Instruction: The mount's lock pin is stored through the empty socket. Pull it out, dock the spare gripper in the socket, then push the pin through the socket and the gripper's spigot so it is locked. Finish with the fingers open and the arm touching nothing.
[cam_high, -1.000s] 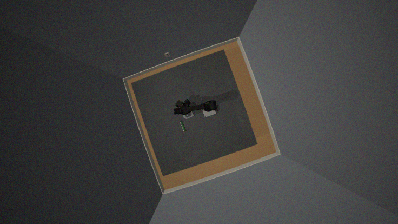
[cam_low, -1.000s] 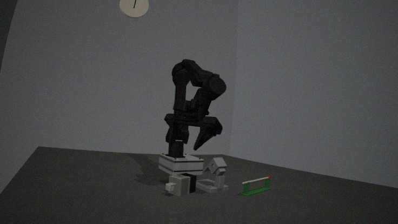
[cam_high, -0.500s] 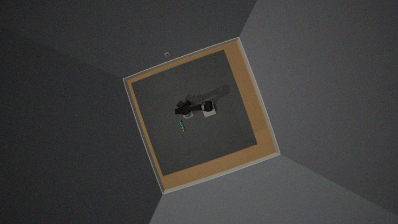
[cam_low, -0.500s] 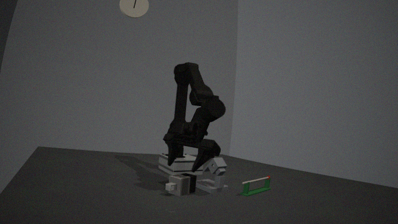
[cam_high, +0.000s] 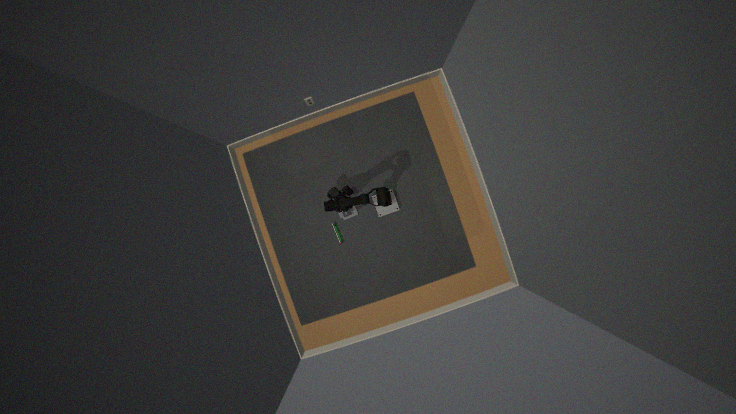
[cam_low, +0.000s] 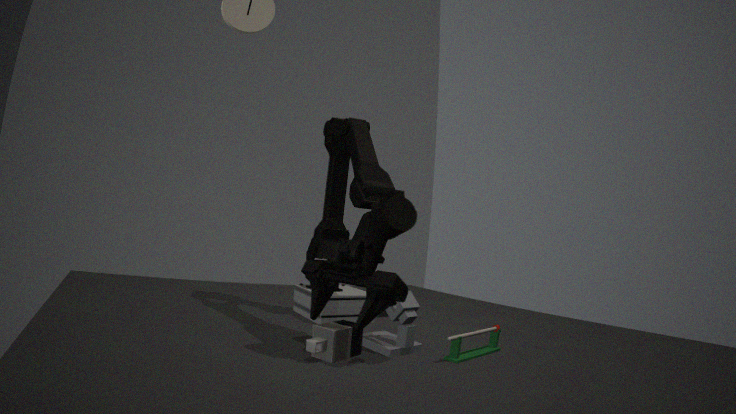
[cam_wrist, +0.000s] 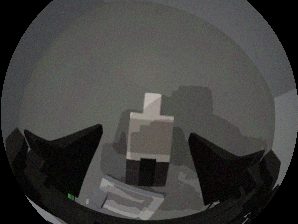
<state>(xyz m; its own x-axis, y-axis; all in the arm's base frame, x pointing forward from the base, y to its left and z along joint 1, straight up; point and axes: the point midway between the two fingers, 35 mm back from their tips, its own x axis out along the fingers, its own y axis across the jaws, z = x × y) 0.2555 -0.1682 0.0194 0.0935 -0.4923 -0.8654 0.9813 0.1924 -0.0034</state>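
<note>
Now: the spare gripper 30 mm below my gripper tip, 10 mm to the left of it and 10 mm behind it. Round my gripper tip: grey mount socket (140 mm to the left, 20 mm ahead); green pin cradle (230 mm to the left, 130 mm ahead, 40 mm below).
</note>
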